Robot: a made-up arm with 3 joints. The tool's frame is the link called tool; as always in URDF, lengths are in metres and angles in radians.
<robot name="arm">
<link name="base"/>
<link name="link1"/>
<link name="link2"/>
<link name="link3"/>
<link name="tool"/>
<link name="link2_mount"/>
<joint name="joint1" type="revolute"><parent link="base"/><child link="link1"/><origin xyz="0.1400 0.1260 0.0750" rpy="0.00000 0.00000 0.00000"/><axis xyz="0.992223 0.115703 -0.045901"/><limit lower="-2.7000" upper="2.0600"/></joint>
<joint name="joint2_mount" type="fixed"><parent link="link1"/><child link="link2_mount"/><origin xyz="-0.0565 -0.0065 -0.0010" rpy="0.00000 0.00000 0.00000"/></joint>
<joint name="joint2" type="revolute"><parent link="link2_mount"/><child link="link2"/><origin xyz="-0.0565 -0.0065 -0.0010" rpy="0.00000 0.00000 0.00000"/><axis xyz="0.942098 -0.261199 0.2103"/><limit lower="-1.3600" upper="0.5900"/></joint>
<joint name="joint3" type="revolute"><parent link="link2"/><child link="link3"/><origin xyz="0.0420 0.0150 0.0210" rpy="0.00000 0.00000 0.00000"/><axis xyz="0 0 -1"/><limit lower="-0.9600" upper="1.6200"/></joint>
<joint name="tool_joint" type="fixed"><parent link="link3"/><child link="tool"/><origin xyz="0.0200 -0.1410 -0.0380" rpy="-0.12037 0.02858 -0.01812"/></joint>
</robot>
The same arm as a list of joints. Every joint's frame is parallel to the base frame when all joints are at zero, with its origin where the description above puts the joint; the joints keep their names.
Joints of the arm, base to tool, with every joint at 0 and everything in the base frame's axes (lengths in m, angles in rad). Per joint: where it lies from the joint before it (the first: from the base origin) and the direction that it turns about. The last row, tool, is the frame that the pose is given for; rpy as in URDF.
joint1: xyz 0.14 0.126 0.075 axis 0.992223 0.115703 -0.045901
joint2: xyz -0.113 -0.013 -0.002 axis 0.942098 -0.261199 0.2103
joint3: xyz 0.042 0.015 0.021 axis -z
tool: xyz 0.02 -0.141 -0.038 rpy -0.1204 0.0286 -0.0181
Joint limits (rad, base to tool): -2.7..2.06 -1.36..0.59 -0.96..1.62

